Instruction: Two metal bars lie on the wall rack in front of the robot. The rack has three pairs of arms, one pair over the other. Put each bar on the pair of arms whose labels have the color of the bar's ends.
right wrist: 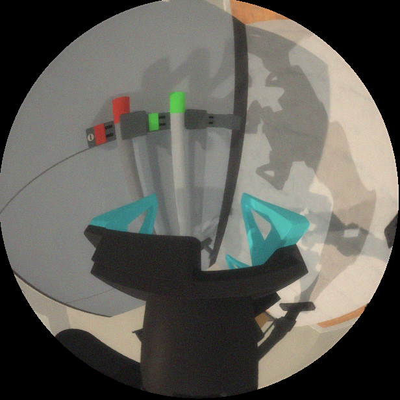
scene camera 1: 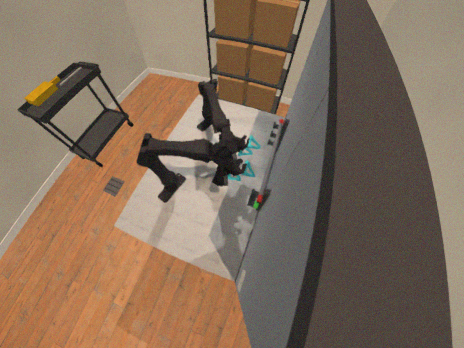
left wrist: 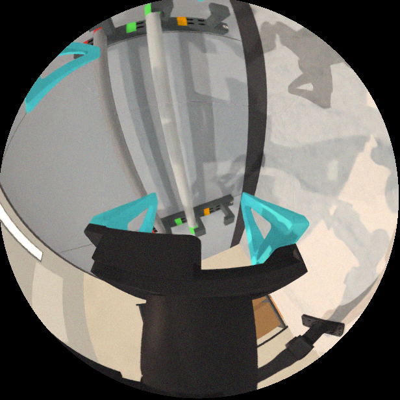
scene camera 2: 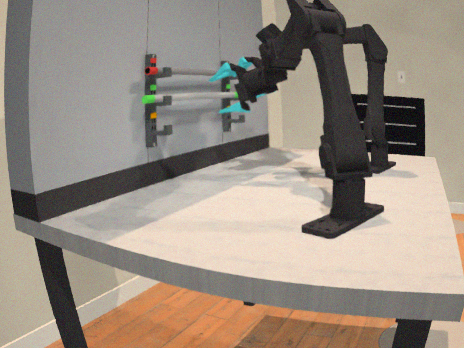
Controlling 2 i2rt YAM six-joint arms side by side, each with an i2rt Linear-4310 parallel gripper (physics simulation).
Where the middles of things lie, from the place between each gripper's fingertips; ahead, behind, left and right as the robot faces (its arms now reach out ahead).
Right now my left hand is 9 cm short of the green-ended bar (right wrist: 176, 99) and 5 cm to the left of it. The rest, counted from my left hand: red-ended bar (left wrist: 102, 79): 8 cm ahead, 5 cm to the right, 8 cm above; then rack post (scene camera 2: 151, 132): 8 cm ahead, 15 cm to the left.
Now: the green-ended bar 8 cm ahead of my right hand, 13 cm to the left of it and 2 cm below it. The rest, counted from my right hand: red-ended bar (8 cm ahead, 13 cm to the left, 5 cm above); then rack post (8 cm ahead, 33 cm to the left, 2 cm below).
